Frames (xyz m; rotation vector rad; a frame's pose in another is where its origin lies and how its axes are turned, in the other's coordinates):
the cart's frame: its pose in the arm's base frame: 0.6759 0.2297 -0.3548 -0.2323 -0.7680 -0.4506
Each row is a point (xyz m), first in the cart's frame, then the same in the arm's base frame.
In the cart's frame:
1: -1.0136 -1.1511 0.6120
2: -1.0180 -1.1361 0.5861
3: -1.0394 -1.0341 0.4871
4: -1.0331 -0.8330 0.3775
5: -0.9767 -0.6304 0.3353
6: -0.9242 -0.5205 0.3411
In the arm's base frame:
1: -0.8842 -0.2513 -0.6031
2: -0.8639 -0.2462 -0.6250
3: -0.7683 -0.1856 -0.7136
4: -0.6018 -0.0502 -0.7938
5: -0.4445 0.0956 -0.7912
6: -0.3630 0.1783 -0.7541

